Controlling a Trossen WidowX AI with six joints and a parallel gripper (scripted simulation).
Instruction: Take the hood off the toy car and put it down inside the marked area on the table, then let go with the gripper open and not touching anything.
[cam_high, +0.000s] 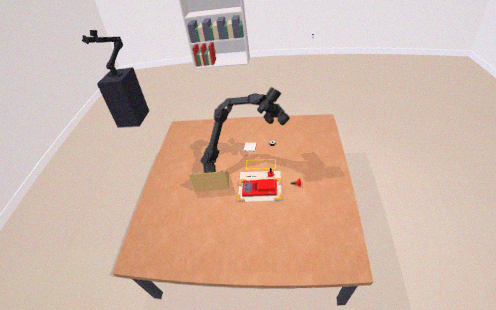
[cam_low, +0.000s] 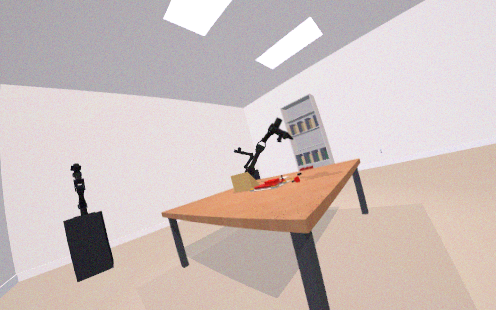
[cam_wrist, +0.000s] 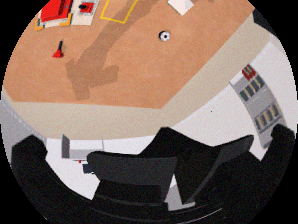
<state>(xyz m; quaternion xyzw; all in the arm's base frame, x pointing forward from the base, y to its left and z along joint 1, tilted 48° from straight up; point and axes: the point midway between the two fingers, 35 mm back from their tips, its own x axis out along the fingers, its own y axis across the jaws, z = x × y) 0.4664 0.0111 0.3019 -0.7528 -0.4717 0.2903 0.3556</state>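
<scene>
My gripper tip is now 10 cm past the red hood, 30 cm to the left of it and 28 cm above it. Round my gripper tip: white wheel 9 cm behind, 9 cm to the left, 31 cm below.
</scene>
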